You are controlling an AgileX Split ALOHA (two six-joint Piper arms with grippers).
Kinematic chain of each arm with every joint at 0, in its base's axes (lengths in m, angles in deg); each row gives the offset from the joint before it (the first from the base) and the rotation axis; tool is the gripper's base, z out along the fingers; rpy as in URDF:
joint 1: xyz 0 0 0.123 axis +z
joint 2: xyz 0 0 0 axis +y
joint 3: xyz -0.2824 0 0.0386 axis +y
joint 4: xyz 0.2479 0 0.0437 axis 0.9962 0 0.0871
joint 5: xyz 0 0 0 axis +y
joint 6: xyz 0.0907 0 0.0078 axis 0.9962 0 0.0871
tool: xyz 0 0 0 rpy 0 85 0
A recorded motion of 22 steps. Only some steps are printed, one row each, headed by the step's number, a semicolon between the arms.
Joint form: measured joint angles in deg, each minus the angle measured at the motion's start. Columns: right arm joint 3, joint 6, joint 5, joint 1, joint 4, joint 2; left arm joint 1, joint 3, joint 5, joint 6, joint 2, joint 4.
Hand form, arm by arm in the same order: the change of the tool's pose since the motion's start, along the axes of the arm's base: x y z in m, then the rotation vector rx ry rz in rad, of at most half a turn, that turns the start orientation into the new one. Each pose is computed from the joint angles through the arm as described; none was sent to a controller.
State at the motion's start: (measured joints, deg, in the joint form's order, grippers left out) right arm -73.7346 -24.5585 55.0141 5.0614 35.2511 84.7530; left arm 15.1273 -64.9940 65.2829 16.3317 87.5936 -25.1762
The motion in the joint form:
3: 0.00 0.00 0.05 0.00 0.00 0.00; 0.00 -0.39 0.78 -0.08 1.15 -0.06
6: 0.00 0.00 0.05 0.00 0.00 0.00; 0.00 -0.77 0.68 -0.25 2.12 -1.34
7: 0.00 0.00 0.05 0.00 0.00 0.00; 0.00 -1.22 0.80 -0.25 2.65 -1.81
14: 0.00 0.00 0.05 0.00 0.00 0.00; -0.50 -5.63 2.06 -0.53 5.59 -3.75
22: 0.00 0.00 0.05 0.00 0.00 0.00; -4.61 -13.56 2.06 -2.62 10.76 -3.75
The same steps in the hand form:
3: -0.0001 0.0000 0.0000 0.0000 0.0007 0.0005; 0.0026 0.0004 -0.0041 -0.0097 0.0244 -0.0039
6: -0.0001 0.0000 0.0000 0.0000 0.0007 0.0005; 0.0067 -0.0002 -0.0065 -0.0330 0.0284 0.0064
7: -0.0001 0.0000 0.0000 0.0000 0.0007 0.0005; 0.0091 -0.0002 -0.0069 -0.0416 0.0294 0.0081
14: -0.0001 0.0000 0.0000 0.0000 0.0007 0.0005; 0.0261 -0.0014 -0.0016 -0.0753 0.0164 0.0038
22: -0.0001 0.0000 0.0000 0.0000 0.0007 0.0005; 0.0588 -0.0181 0.0049 -0.0733 -0.0144 -0.0369

